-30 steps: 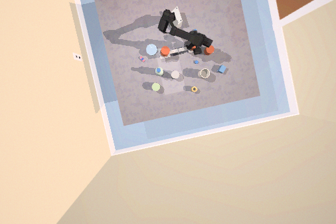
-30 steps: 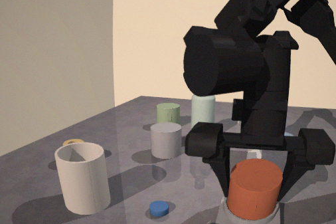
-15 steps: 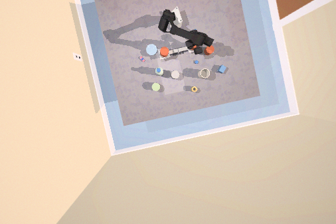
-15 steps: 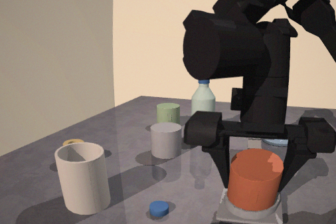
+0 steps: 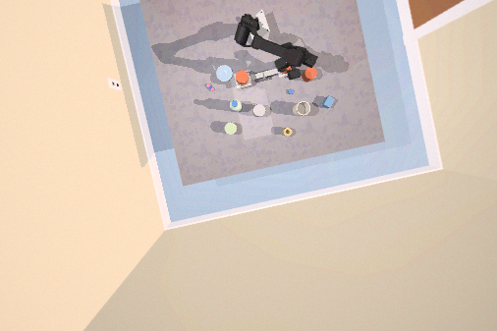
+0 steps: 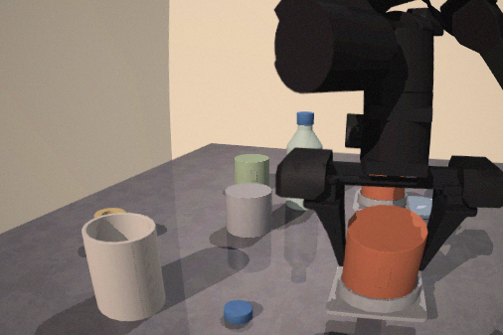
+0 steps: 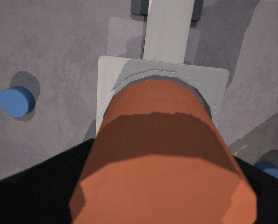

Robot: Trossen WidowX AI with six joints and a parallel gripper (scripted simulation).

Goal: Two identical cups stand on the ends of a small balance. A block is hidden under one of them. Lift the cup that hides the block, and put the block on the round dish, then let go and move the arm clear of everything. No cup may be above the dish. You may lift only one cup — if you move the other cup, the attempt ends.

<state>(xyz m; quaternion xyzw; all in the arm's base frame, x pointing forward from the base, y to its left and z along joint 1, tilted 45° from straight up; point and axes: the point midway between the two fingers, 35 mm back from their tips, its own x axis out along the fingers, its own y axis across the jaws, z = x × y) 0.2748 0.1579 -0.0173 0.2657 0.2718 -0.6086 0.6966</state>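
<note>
Now: gripper tip 14 cm to the left of the balance beam and 4 cm above it. Also, from my gripper tip: beige cup 26 cm ahead, 4 cm to the left, 4 cm below; then orange cup 1 cm ahead, 28 cm to the right; then pale teal block 1 cm to the right, 1 cm below.
</note>
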